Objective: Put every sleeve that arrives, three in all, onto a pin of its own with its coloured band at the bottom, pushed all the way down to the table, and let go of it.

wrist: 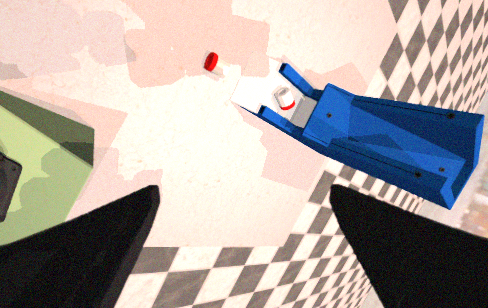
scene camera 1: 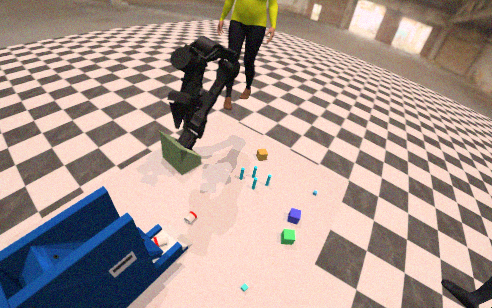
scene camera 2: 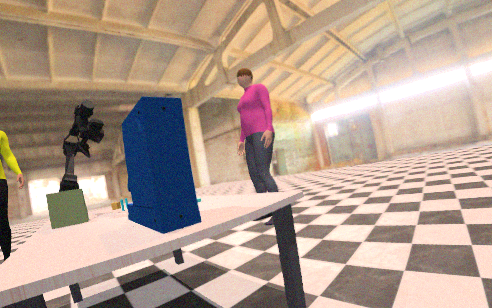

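Note:
One white sleeve with a red band [scene camera 1: 190, 217] [wrist: 212, 62] lies on its side on the table, its band turned away from the blue chute. A second white sleeve with a red band [scene camera 1: 161, 241] [wrist: 285, 98] rests on the white landing at the chute's mouth, between the two blue side rails, its band towards the chute. A third sleeve does not show. Several thin cyan pins [scene camera 1: 254, 183] [scene camera 2: 124, 204] stand bare in a group on the table. My gripper [wrist: 246, 192] is wide open and empty, high above the table, with both sleeves in front of its fingers in the wrist view.
The tall blue chute [scene camera 1: 95, 255] [scene camera 2: 160, 165] [wrist: 390, 135] stands at a table edge. A green block [scene camera 1: 179, 157] [scene camera 2: 67, 209] is by the arm's base. Orange [scene camera 1: 262, 154], blue [scene camera 1: 294, 216] and green [scene camera 1: 288, 236] cubes and a tiny cyan piece [scene camera 1: 244, 287] lie around. People stand beyond the table.

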